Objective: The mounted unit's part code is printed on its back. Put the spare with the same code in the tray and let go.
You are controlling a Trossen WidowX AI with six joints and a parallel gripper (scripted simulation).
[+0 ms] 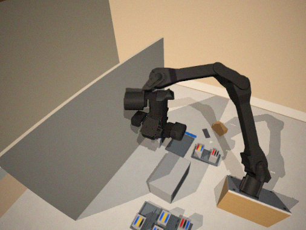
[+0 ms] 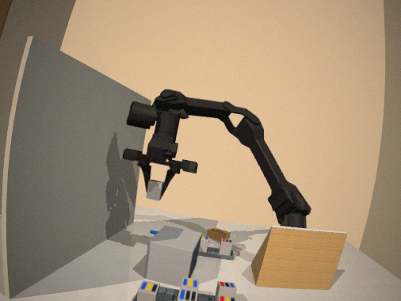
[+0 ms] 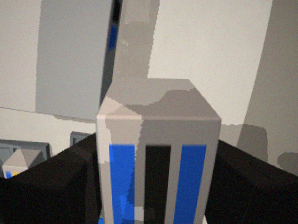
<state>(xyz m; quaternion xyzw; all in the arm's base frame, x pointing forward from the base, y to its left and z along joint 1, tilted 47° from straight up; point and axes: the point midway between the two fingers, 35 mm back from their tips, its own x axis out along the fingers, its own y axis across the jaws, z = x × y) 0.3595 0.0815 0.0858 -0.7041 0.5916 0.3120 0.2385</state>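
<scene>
Right now the dark grey tray is 18 cm below my gripper tip, 15 cm to the right of it and 2 cm behind it. Round my gripper tip: grey spare 2 cm above; then tall grey wall panel 15 cm ahead, 6 cm to the left, 4 cm above; then rack 17 cm below, 16 cm behind, 15 cm to the right.
</scene>
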